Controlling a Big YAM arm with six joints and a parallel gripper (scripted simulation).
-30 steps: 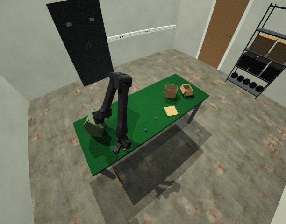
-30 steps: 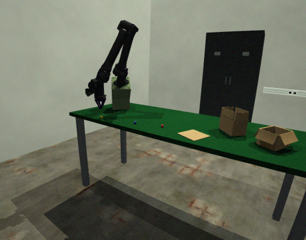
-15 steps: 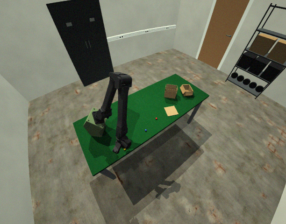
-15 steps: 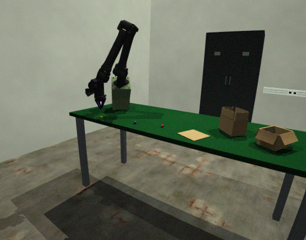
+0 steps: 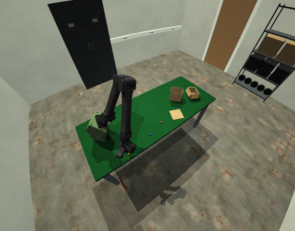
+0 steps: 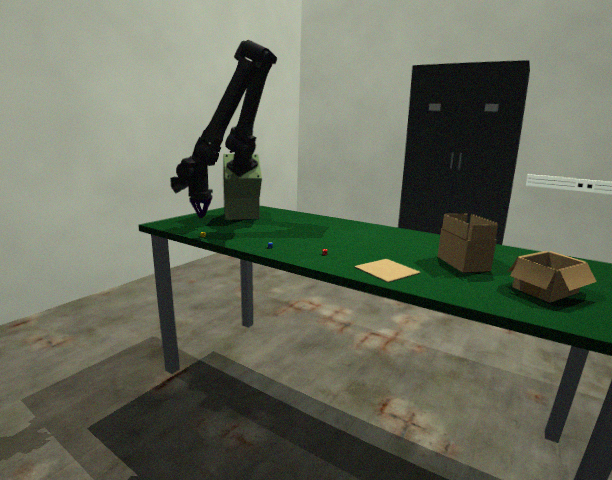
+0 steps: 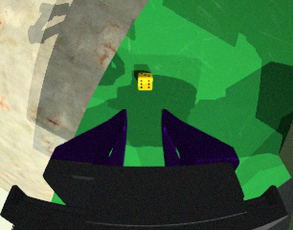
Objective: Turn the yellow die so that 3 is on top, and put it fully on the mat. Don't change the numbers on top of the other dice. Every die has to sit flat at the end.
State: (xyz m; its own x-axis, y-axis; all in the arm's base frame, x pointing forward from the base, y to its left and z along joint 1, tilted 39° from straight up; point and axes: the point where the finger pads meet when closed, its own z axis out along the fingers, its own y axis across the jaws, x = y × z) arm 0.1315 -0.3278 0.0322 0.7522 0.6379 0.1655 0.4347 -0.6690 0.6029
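Right now the yellow die is 8 cm below my hand. Round my hand: tan mat: 71 cm ahead, 8 cm below, 5 cm to the left; then red die: 49 cm ahead, 8 cm to the left, 8 cm below; then blue die: 29 cm ahead, 8 cm below, 4 cm to the left.
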